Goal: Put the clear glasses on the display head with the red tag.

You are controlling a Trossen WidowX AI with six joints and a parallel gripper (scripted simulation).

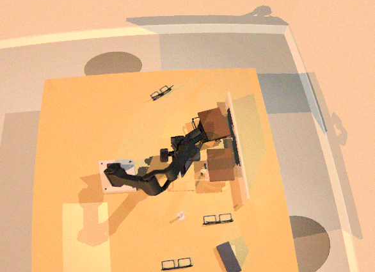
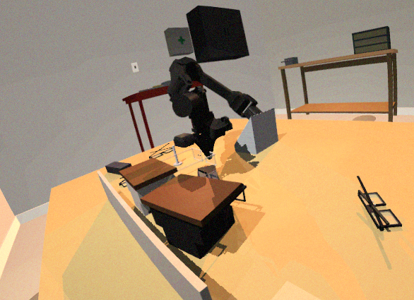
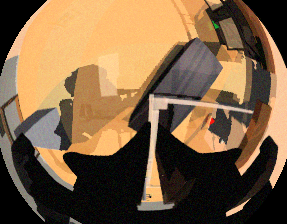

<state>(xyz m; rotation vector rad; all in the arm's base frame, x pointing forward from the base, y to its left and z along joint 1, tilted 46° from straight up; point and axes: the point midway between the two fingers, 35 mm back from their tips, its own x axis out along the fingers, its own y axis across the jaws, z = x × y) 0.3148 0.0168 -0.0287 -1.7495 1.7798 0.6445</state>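
Right now my gripper tip is 17 cm short of the pale head, 4 cm to the left of it and 1 cm above it. The rest, counted from my gripper tip: dark head 17 cm ahead, 17 cm to the left, 1 cm below; white back panel 30 cm ahead, 7 cm to the left, 2 cm below.
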